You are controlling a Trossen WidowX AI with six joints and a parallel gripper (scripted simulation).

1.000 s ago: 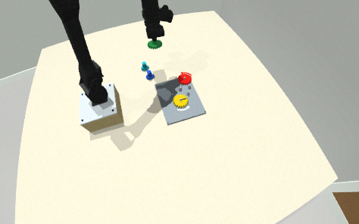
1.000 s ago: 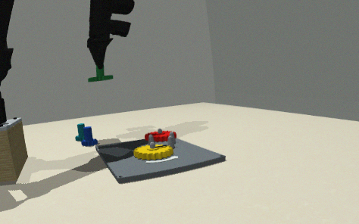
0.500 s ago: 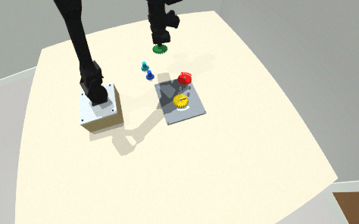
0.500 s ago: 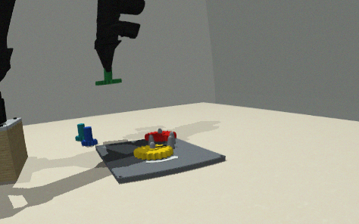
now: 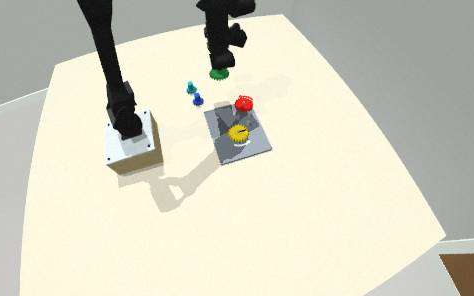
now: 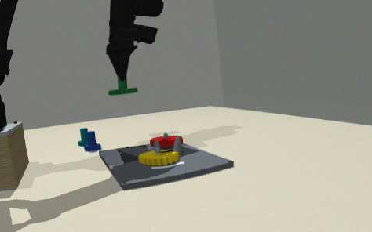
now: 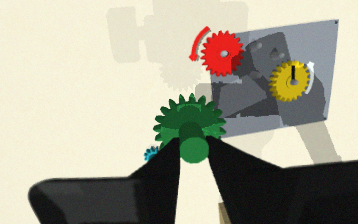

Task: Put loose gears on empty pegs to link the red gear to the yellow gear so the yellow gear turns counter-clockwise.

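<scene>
Right now my gripper tip is 10 mm short of the grey board, 150 mm to the left of it and 130 mm above it. From my gripper tip the other things lie so: green gear (10 mm below); then red gear (60 mm ahead, 70 mm to the right, 130 mm below); then blue gear (80 mm behind, 10 mm to the left, 130 mm below).
</scene>
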